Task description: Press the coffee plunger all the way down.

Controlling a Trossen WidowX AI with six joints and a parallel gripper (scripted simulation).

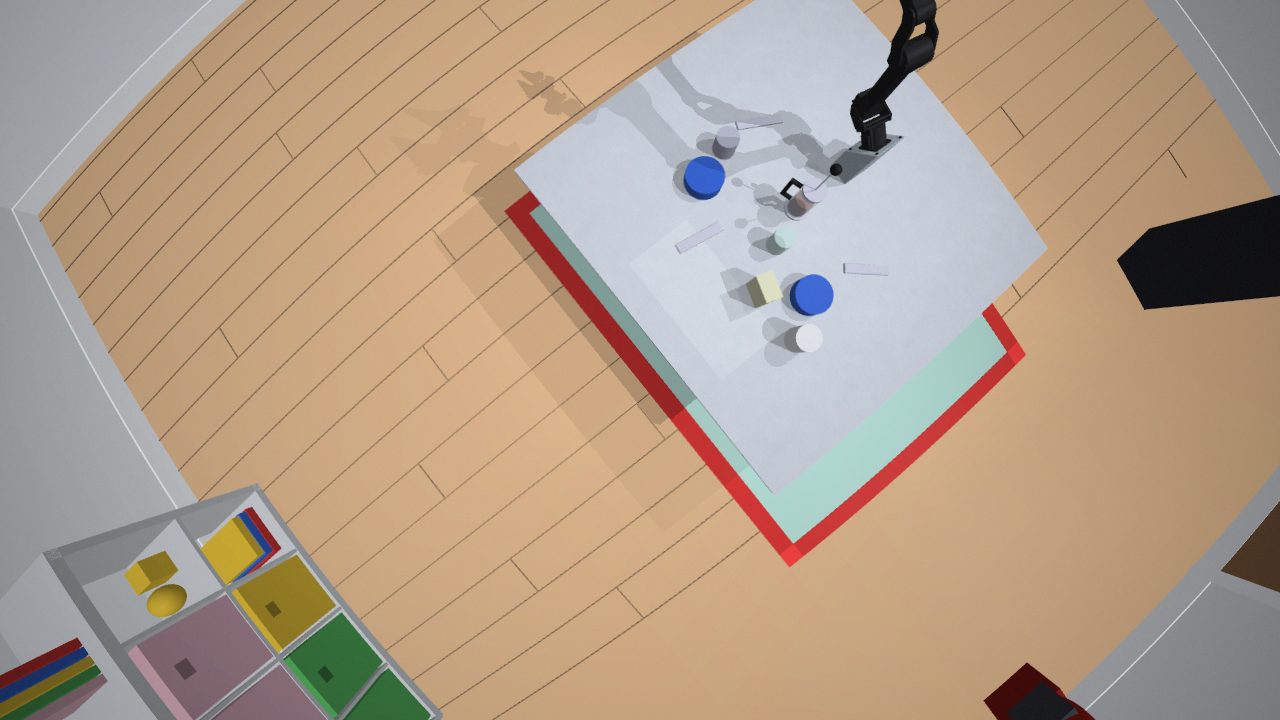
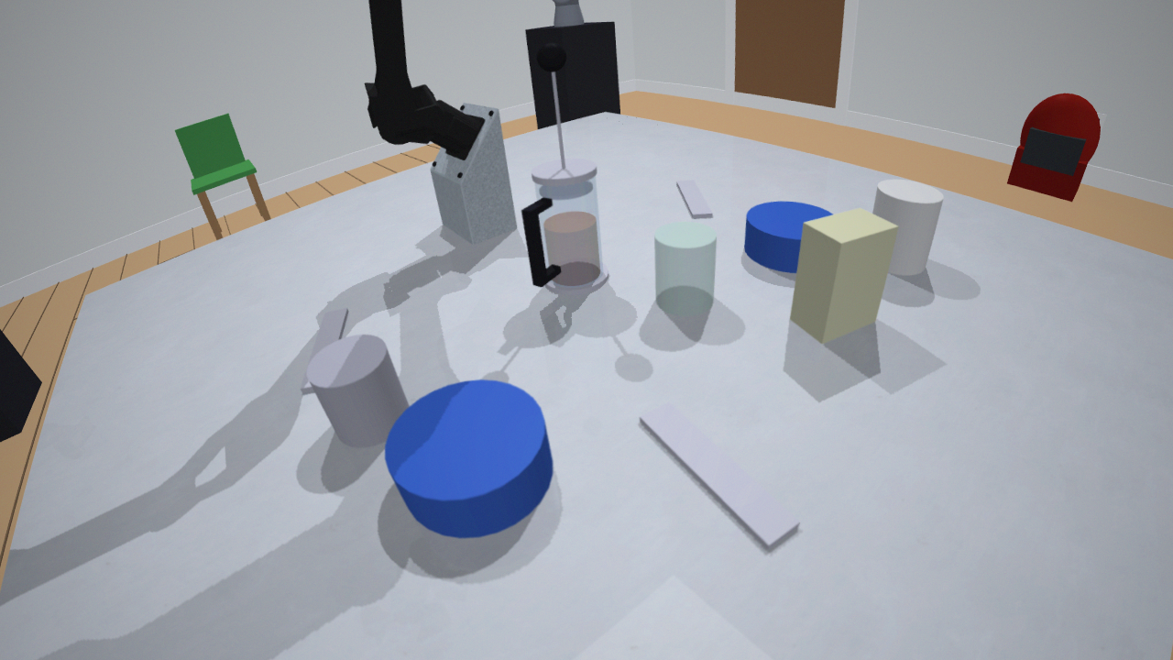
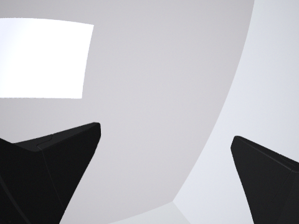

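The coffee press lies 66 cm below my gripper tip, 44 cm to the left of it and 18 cm ahead of it. The rest, counted from my gripper tip: cream block 73 cm below, 60 cm to the left, 44 cm ahead; grey cylinder 75 cm below, 24 cm ahead, 17 cm to the left; pale green cylinder 74 cm below, 51 cm to the left, 30 cm ahead.
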